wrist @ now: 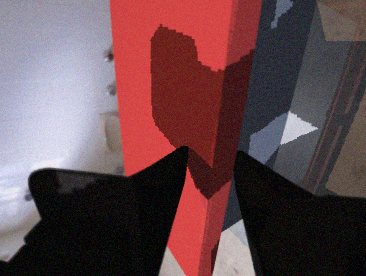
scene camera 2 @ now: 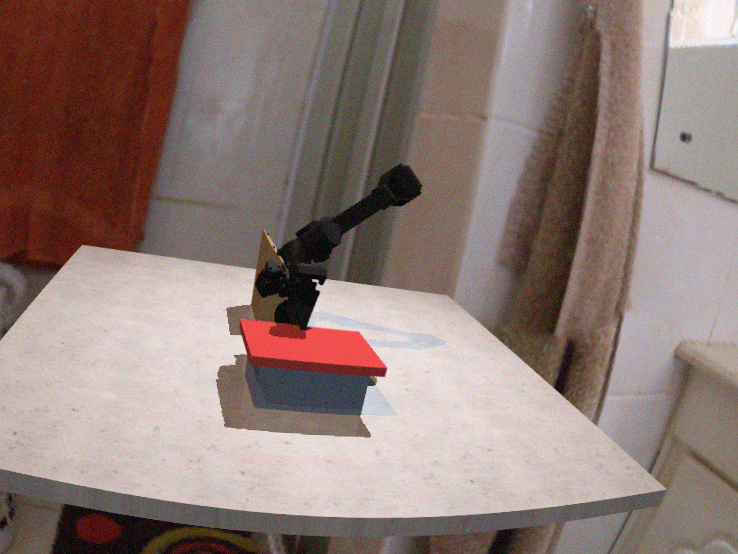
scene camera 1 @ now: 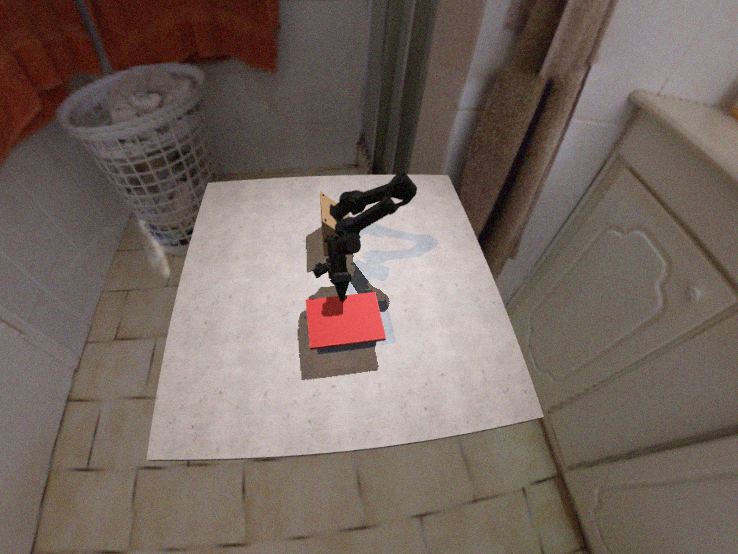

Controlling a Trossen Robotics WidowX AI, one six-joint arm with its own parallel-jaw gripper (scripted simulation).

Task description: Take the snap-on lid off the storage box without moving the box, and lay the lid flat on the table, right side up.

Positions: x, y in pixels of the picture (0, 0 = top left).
Scene:
The gripper shows in the wrist view [210, 155], in scene camera 2 and in scene camera 1. A red lid shows in the wrist view, in scene camera 2 and in scene camera 1 [331, 323]. The same spot on the gripper: [scene camera 2: 304, 297] is [scene camera 1: 341, 283]. The same spot on the red lid: [scene camera 2: 283, 346] is [wrist: 130, 54].

